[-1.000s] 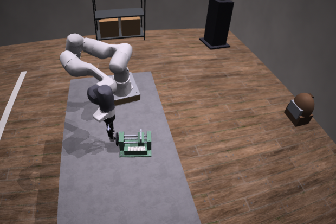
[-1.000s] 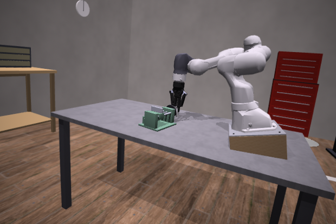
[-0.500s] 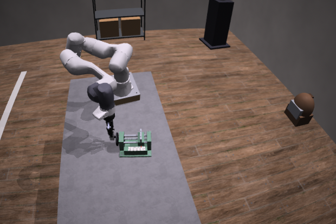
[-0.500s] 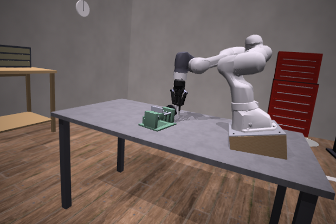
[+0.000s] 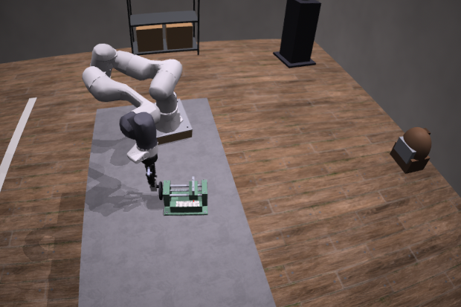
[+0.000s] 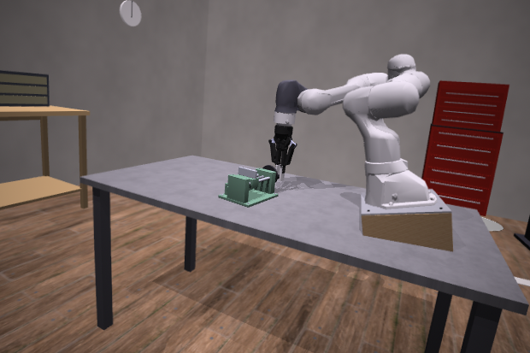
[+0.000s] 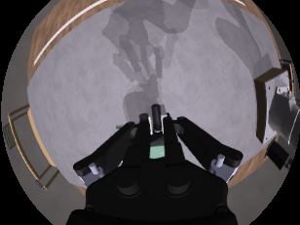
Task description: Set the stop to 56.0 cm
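Now: hand 20 mm to the right of the black handwheel, 20 mm above it and 10 mm short of it. From my hand the other things lie so: stop carriage: 170 mm to the left, 90 mm ahead.
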